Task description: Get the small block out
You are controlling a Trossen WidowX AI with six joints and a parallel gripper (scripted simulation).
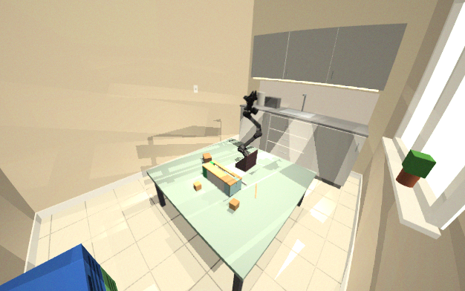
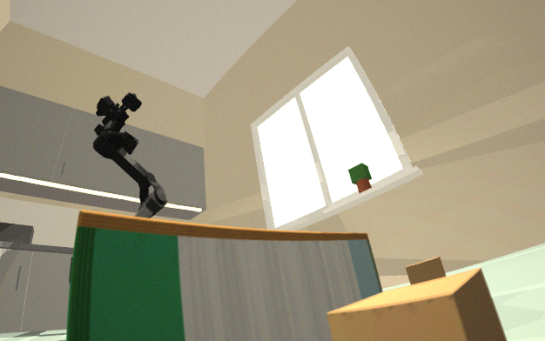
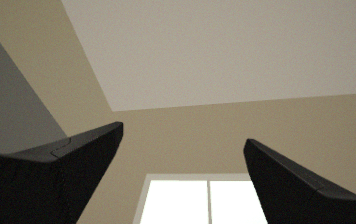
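Now: gripper tip 710 mm above the small blue block, 510 mm short of it and 50 mm to the right of it. The rest, counted from my gripper tip: thin stick: 790 mm below, 410 mm ahead, 350 mm to the left; box: 730 mm below, 490 mm ahead, 40 mm to the left.
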